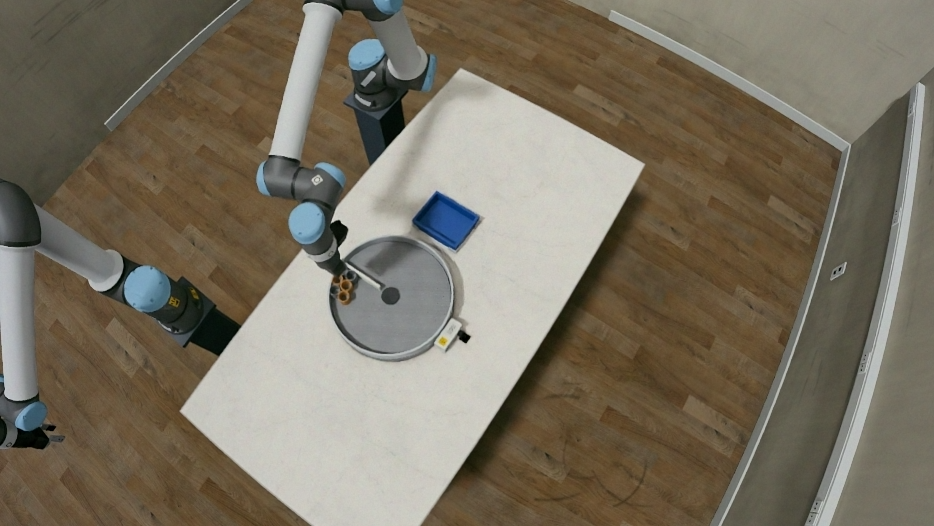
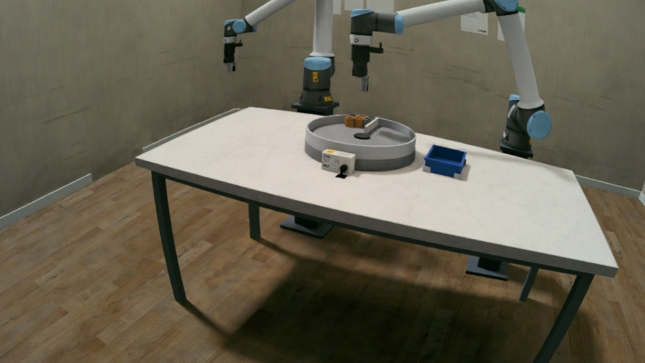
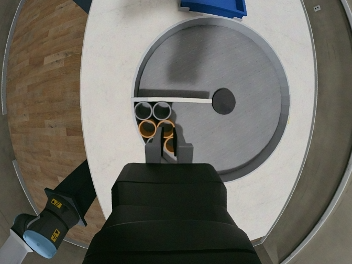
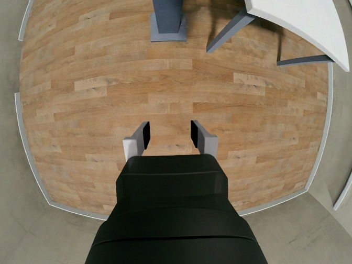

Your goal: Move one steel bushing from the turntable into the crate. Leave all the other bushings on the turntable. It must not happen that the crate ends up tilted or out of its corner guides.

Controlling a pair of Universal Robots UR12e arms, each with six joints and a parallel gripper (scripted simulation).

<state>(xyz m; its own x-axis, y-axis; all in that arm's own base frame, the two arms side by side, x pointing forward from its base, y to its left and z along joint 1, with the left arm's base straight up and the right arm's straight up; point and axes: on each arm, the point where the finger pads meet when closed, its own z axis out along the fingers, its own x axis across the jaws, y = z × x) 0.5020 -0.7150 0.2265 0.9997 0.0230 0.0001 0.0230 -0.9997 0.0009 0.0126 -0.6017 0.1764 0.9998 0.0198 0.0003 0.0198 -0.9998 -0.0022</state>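
Observation:
My left gripper is now 17 cm above the turntable, 13 cm short of it and 4 cm to the right of it. Also, from my left hand: blue crate 38 cm to the left, 20 cm below, 11 cm ahead.

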